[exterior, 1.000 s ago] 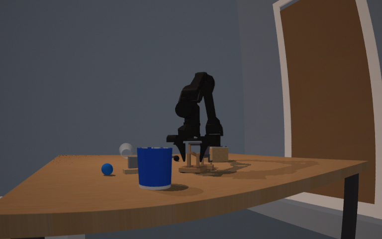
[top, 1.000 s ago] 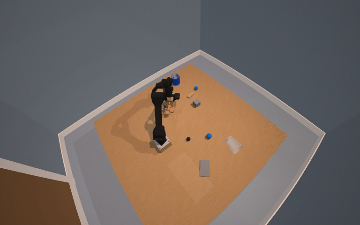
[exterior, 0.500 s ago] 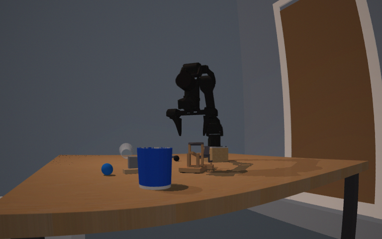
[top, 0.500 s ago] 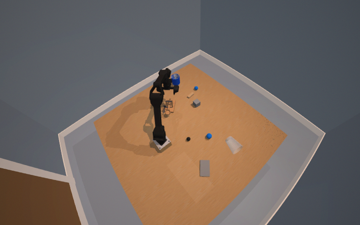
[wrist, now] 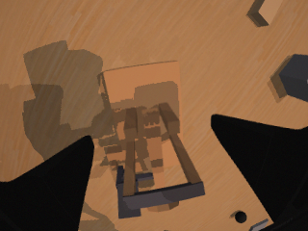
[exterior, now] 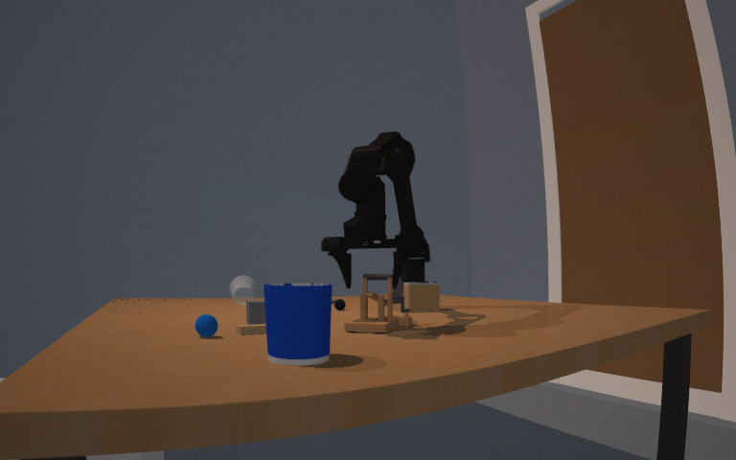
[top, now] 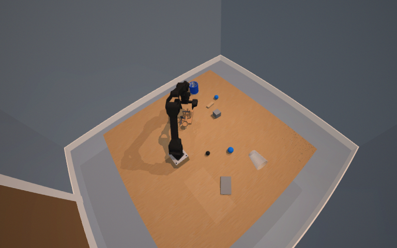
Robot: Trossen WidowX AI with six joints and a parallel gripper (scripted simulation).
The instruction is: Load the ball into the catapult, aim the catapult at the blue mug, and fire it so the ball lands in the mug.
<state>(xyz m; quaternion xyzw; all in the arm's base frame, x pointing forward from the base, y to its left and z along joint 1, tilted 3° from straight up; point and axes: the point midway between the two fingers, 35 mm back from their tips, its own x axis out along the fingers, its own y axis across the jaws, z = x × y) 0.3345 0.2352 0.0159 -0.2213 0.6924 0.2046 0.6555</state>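
Now: the ball 170 mm behind my gripper tip, 370 mm to the right of it and 70 mm below it. The rest, counted from my gripper tip: wooden block (200 mm ahead, 80 mm to the right, 70 mm below); then wooden catapult (70 mm behind, 30 mm to the right, 30 mm below); then grey cube (150 mm ahead, 200 mm to the right, 60 mm below).
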